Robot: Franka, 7 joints.
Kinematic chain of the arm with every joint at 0, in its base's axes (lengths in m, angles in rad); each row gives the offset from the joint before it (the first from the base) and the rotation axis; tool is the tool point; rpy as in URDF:
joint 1: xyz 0 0 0.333 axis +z
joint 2: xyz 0 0 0 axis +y
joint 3: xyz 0 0 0.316 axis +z
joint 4: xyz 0.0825 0 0 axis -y
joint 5: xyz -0.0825 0 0.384 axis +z
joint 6: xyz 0 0 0 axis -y
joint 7: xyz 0.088 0 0 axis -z
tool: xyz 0 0 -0.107 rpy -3.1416 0 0
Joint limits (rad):
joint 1: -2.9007..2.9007
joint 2: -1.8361..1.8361
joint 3: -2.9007..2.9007
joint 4: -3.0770..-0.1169
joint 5: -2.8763..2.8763
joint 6: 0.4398..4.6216
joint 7: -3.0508..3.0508
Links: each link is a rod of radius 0.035 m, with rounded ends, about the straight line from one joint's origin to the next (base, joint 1, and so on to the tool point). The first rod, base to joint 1, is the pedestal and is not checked.
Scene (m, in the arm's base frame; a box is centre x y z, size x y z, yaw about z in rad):
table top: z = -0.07
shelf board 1: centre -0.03 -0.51 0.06 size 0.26 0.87 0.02 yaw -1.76
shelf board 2: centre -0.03 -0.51 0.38 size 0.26 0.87 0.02 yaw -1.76
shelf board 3: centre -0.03 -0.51 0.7 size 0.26 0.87 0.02 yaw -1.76
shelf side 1: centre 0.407 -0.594 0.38 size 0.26 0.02 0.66 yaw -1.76
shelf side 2: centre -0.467 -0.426 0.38 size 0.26 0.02 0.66 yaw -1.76
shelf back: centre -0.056 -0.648 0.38 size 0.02 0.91 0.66 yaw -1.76
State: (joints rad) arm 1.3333 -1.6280 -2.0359 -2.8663 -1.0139 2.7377 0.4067
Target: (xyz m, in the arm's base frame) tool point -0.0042 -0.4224 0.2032
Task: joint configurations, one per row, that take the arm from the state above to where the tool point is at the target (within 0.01 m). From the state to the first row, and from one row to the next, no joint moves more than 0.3 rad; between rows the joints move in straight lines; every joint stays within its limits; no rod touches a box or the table.
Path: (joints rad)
1: 1.0565 -1.5473 -2.0269 -2.8188 -1.0206 2.7973 0.4067
2: 0.7797 -1.4667 -2.0179 -2.7713 -1.0272 2.8569 0.4067
3: 0.5029 -1.3860 -2.0089 -2.7237 -1.0339 2.9165 0.4067
4: 0.2261 -1.3053 -1.9999 -2.6762 -1.0406 2.9761 0.4067
5: -0.0507 -1.2247 -1.9909 -2.6287 -1.0473 3.0357 0.4067

